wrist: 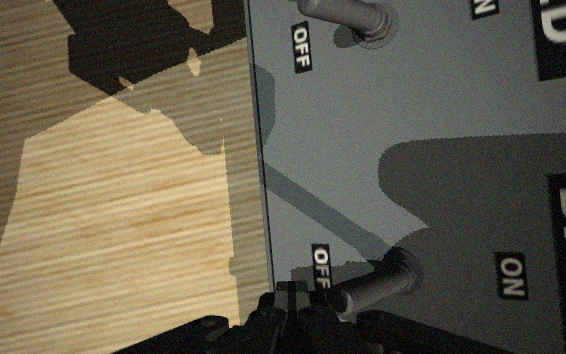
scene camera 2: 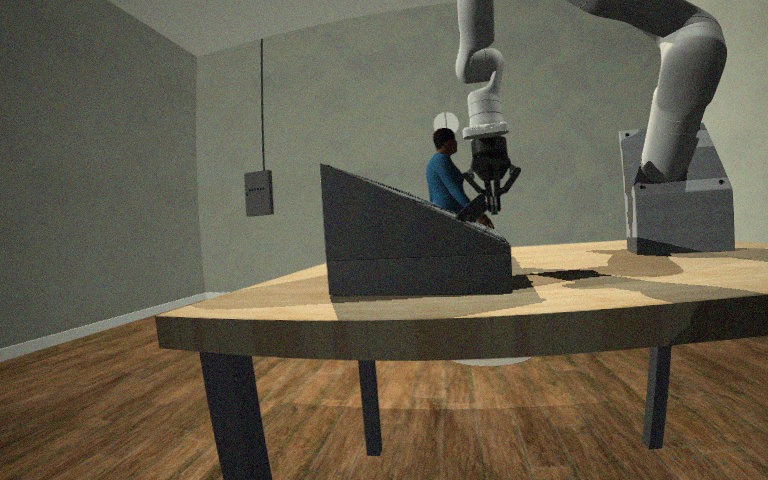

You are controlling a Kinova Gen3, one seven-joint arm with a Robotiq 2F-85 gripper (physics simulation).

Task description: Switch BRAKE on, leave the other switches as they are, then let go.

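Frame: origin at the arm's base, x ahead, y left, z up, level; millimetres.
Seen in the pictures: gripper, fingertip midpoint: (wrist: 292, 302) (scene camera 2: 494, 214); arm's base, origin of the base link: (scene camera 2: 661, 166).
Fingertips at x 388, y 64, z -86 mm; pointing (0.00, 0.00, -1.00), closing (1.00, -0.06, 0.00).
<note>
Offsets run from my fingertips to a thing's middle. "pt": to the spot under its first point. Level surfaces: height alone.
A dark sloped switch box @[66 mm left, 125 mm ahead, 39 mm down] (scene camera 2: 419, 243) (wrist: 325, 120) stands on the table. In the wrist view, the lower toggle lever @[7 mm left, 34 mm ahead, 10 mm up] (wrist: 375, 287) leans towards its OFF label @[pt 10 mm left, 17 mm ahead, 28 mm down] (wrist: 321, 262); its ON label @[pt 7 mm left, 93 mm ahead, 12 mm up] (wrist: 511, 275) lies on the other side. A lever @[247 mm left, 36 mm ahead, 9 mm up] (scene camera 2: 471, 208) also sticks up from the slope in the scene view. The upper lever @[127 mm left, 35 mm ahead, 9 mm up] (wrist: 345, 14) leans to its OFF side. The name plates are cut off at the right edge, so I cannot read BRAKE. My gripper (scene camera 2: 494, 211) (wrist: 292, 302) is shut and empty, close beside the lower lever's tip on the OFF side; whether they touch is unclear.
The wooden table @[105 mm down] (scene camera 2: 249, 300) (wrist: 125, 210) carries the box and the arm's grey base (scene camera 2: 682, 217). A person in blue (scene camera 2: 444, 178) is behind the box. A grey wall box (scene camera 2: 258, 193) hangs at the left. The switch box's lower edge runs beside my fingers.
</note>
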